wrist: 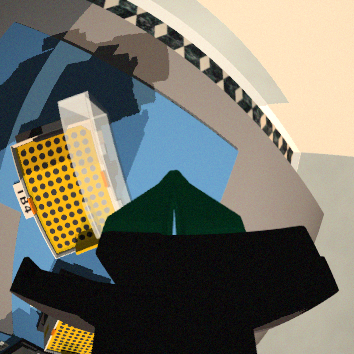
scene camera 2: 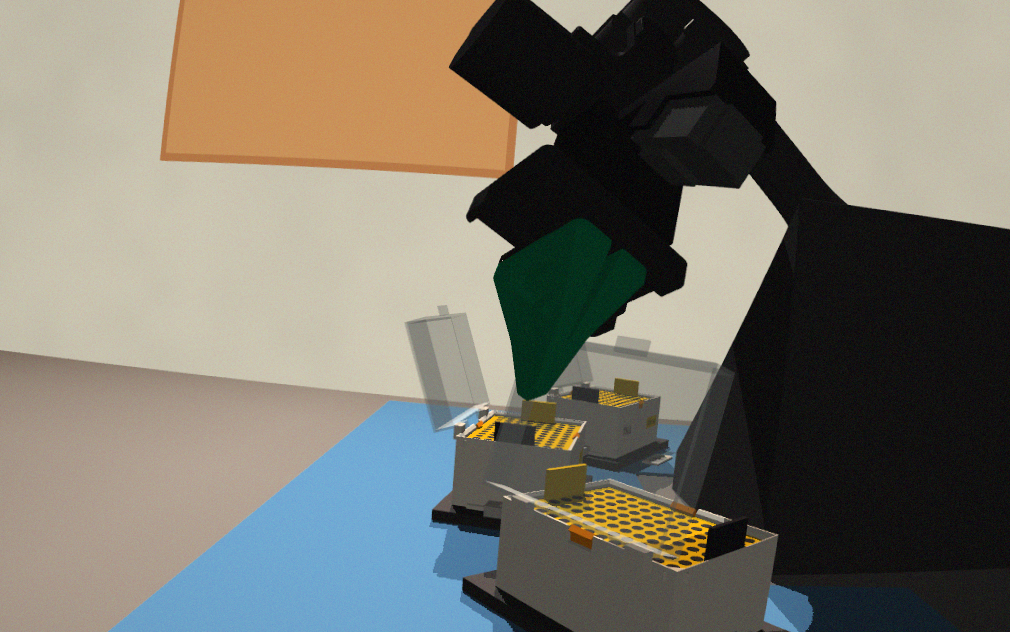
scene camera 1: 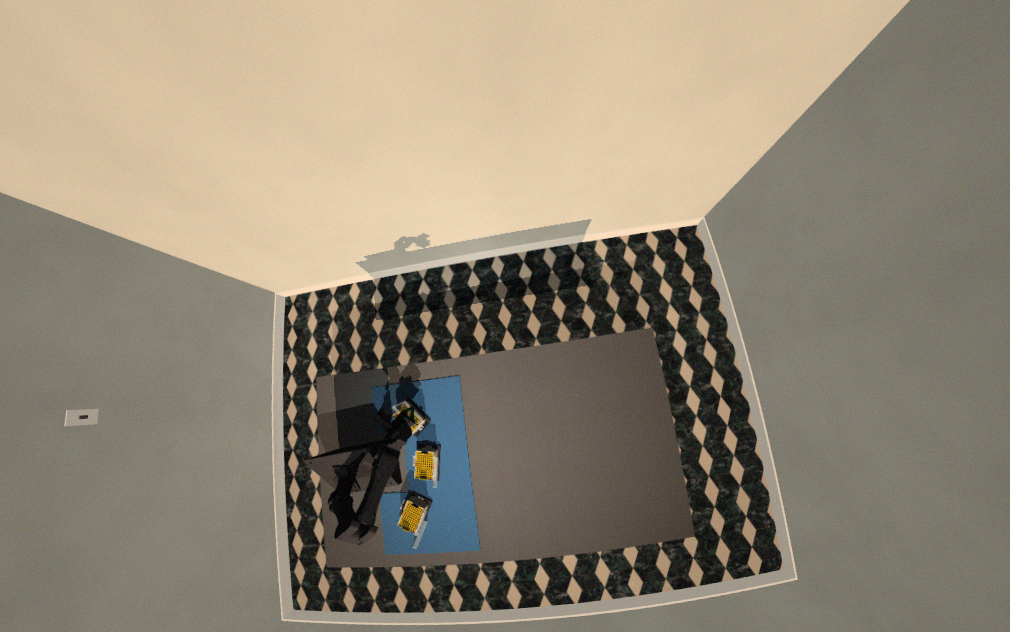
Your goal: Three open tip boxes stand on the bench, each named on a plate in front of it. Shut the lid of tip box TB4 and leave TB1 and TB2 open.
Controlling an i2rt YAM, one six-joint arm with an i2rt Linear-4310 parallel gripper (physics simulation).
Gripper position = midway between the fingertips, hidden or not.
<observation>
In view: my gripper (scene camera 2: 531,395), a clear lid (wrist: 87,129), a clear lid (scene camera 2: 443,349) and a blue mat (scene camera 2: 351,536).
My gripper shows as well in the wrist view (wrist: 173,177). The blue mat is seen too in the wrist view (wrist: 153,135) and in scene camera 1 (scene camera 1: 452,525).
</observation>
